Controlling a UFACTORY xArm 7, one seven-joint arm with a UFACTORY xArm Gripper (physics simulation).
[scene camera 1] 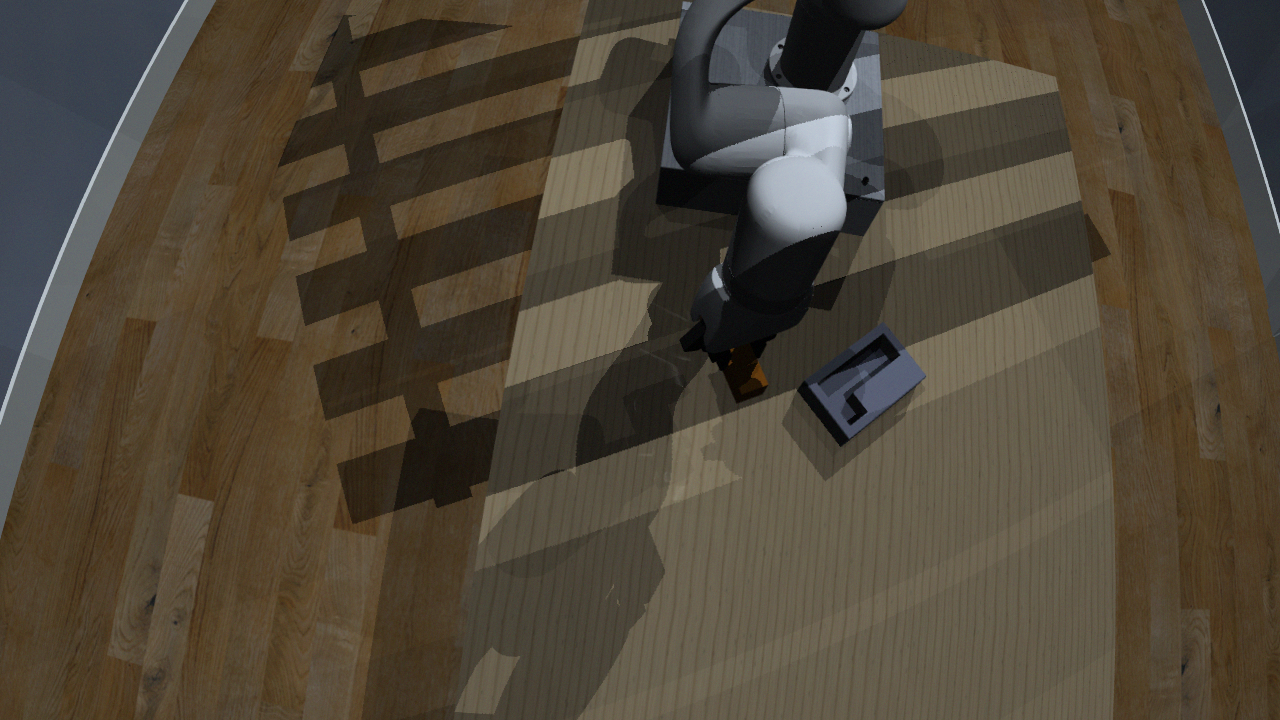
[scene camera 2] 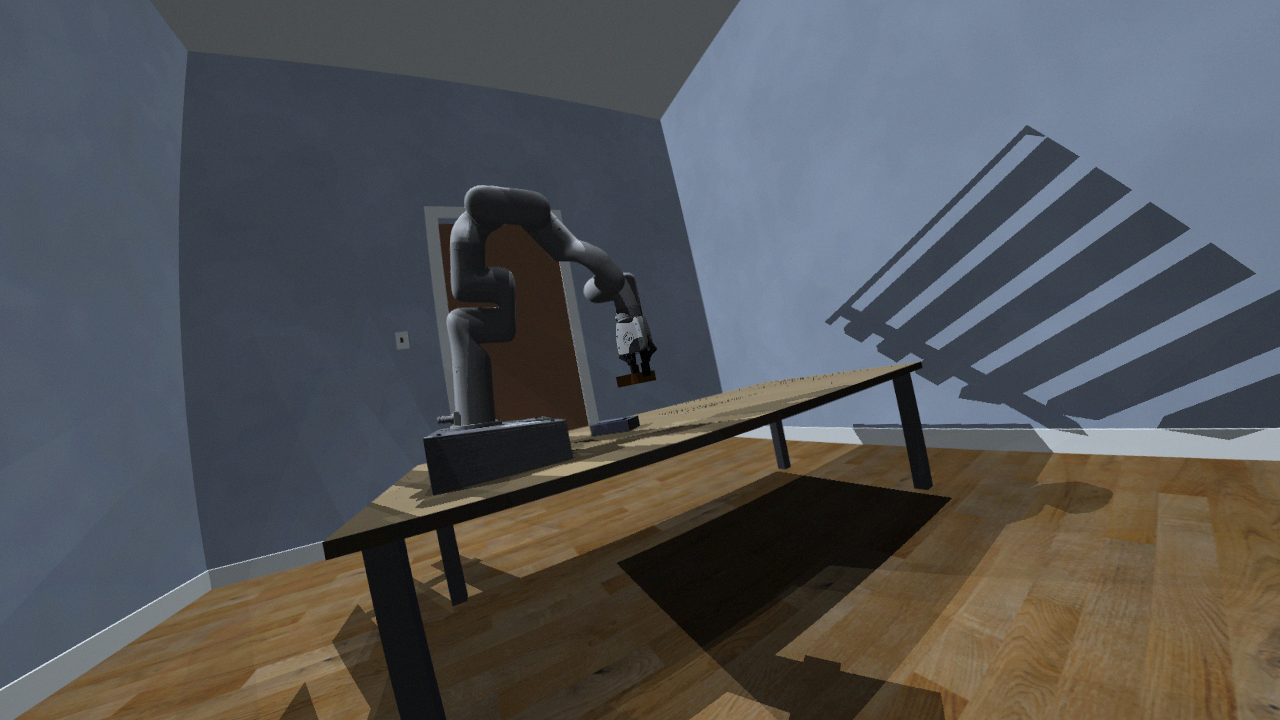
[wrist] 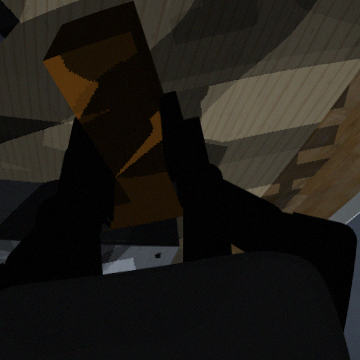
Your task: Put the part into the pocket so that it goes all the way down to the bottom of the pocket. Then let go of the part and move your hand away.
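Places are measured from the arm's base along level axes (x back, y right, z up), in metres.
Where they show: gripper, fingertip midpoint: [scene camera 1: 734,351] [scene camera 2: 641,377] [wrist: 134,126]; arm's base, link origin: [scene camera 1: 812,71] [scene camera 2: 476,426].
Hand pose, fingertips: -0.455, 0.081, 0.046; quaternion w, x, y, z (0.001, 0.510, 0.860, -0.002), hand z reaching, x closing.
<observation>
Things, the pixels of their top centre, and the offset from my fingertips, as dx, dy, dz. Level surfaces: height alone.
- orange part, top centre: [wrist: 107,166] [scene camera 1: 746,336] [scene camera 2: 635,373] +0.013, -0.010, +0.014
- blue-grey block with the pocket, top centre: [scene camera 1: 867,378] [scene camera 2: 614,420] +0.044, -0.185, -0.119
- wooden table, surface height: dz -0.155
The orange part [scene camera 1: 745,379] [scene camera 2: 636,379] [wrist: 112,95] is a long block held roughly level, above the table top in scene camera 2. My gripper [scene camera 1: 738,351] [scene camera 2: 639,365] [wrist: 134,126] is shut on it, with one dark finger on each long side. In the wrist view its far end sticks out past the fingertips, and the fingers hide some of its near end. The blue-grey block with the pocket [scene camera 1: 886,388] [scene camera 2: 614,426] lies on the table, apart from the part and to its right in scene camera 1. Its L-shaped pocket opens upward.
The wooden table [scene camera 1: 895,582] [scene camera 2: 760,402] carries the block and the arm's grey base [scene camera 1: 733,62] [scene camera 2: 496,456], which stands behind the block in scene camera 1. Dark striped shadows cross the table and floor. In scene camera 2 a door [scene camera 2: 528,331] is in the wall behind.
</observation>
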